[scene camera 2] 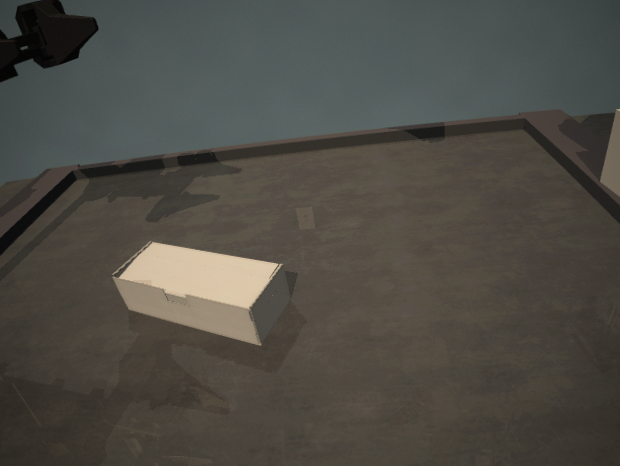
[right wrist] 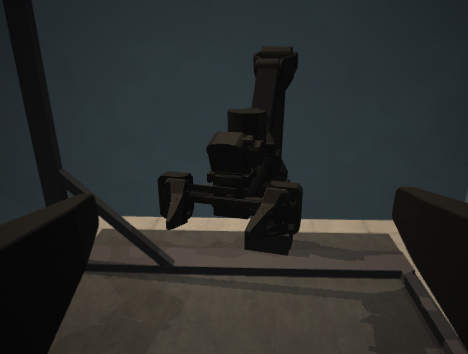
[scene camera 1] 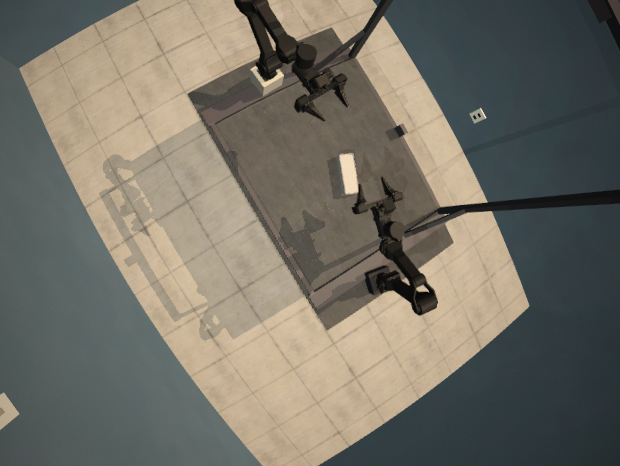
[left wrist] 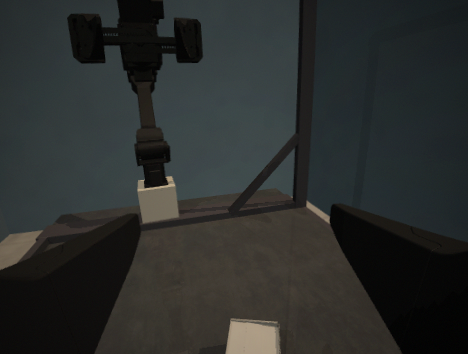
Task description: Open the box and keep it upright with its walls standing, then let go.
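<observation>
The white oblong box (scene camera 1: 348,173) (scene camera 2: 200,273) (left wrist: 253,337) stands upright on the dark table. Its lid is closed, with a small tab at the front wall in scene camera 2. My left gripper (scene camera 1: 371,181) (left wrist: 236,218) (right wrist: 206,231) is open and empty, raised above the table; in scene camera 1 one fingertip appears beside the box's lower right corner. One finger of it shows at the top left of scene camera 2. My right gripper (scene camera 1: 335,112) (left wrist: 139,21) is open and empty, raised, above the box in scene camera 1's picture. The box's inside is hidden.
A low raised rim (scene camera 2: 320,142) borders the table (scene camera 1: 280,150). A white base block (scene camera 1: 267,82) (left wrist: 158,202) carries the right arm. Dark frame posts (scene camera 1: 526,202) (left wrist: 306,100) rise at the table's edge. A small dark block (scene camera 1: 398,131) sits at the right edge in scene camera 1.
</observation>
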